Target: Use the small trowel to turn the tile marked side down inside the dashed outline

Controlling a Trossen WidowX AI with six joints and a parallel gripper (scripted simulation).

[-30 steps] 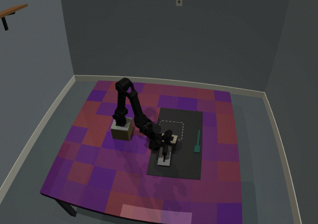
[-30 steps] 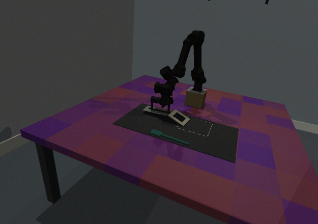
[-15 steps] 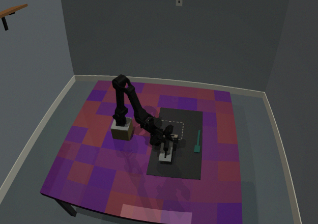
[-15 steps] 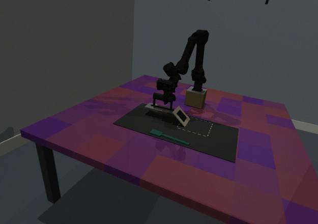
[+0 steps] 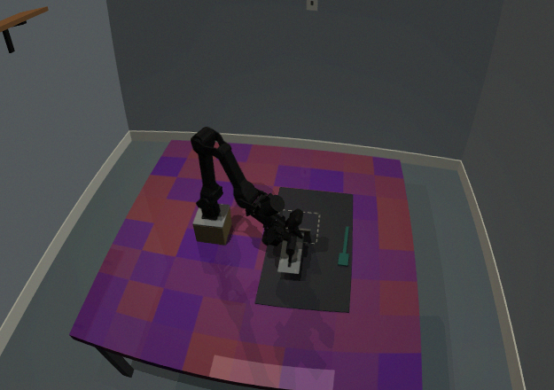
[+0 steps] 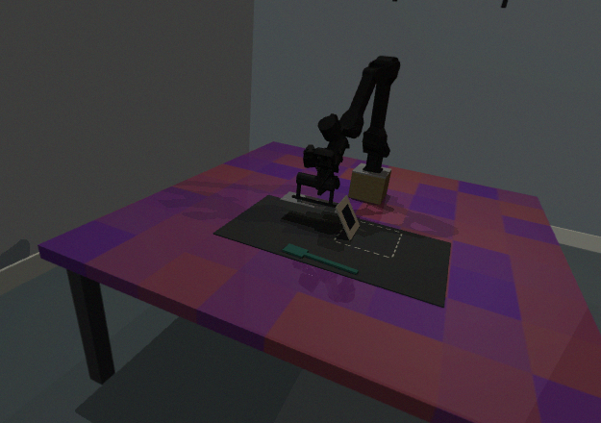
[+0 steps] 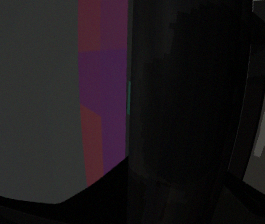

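Right now my gripper tip is 100 mm to the right of the tan tile, 60 mm above it and 20 mm past it. From my gripper tip the other things lie so: teal trowel (180 mm ahead, 110 mm below, 70 mm to the left); dark mat (130 mm below, 90 mm to the left, 40 mm ahead).
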